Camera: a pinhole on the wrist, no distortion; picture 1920 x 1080 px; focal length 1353.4 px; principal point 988.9 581.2 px. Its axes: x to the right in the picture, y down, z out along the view. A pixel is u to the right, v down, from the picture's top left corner.
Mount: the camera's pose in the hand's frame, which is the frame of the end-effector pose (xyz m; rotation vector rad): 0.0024 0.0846 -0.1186 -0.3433 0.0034 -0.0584
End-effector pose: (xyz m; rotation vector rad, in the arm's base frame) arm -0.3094 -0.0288 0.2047 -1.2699 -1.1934 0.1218
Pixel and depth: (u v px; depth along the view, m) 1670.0 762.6 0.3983
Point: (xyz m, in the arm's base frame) -0.2586 0.3629 0.0949
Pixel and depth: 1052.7 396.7 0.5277
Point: -0.4914 0.3286 0.0060
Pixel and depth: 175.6 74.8 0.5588
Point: -0.7589 0.1007 -0.1563
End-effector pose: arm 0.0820 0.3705 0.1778 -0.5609 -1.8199 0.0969
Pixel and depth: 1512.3 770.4 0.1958
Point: 0.0677 0.5687 0.1728
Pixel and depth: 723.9 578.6 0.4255
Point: -0.0860 0.6032 -0.0597
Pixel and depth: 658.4 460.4 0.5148
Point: -0.1710 0.5971 -0.1271
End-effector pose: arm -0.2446 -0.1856 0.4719 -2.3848 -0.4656 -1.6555
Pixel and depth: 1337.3 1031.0 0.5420
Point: 0.2536 -0.4488 0.5099
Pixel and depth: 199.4 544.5 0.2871
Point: -0.0956 -0.3272 0.2695
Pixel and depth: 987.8 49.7 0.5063
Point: 0.1504 -0.1052 0.3208
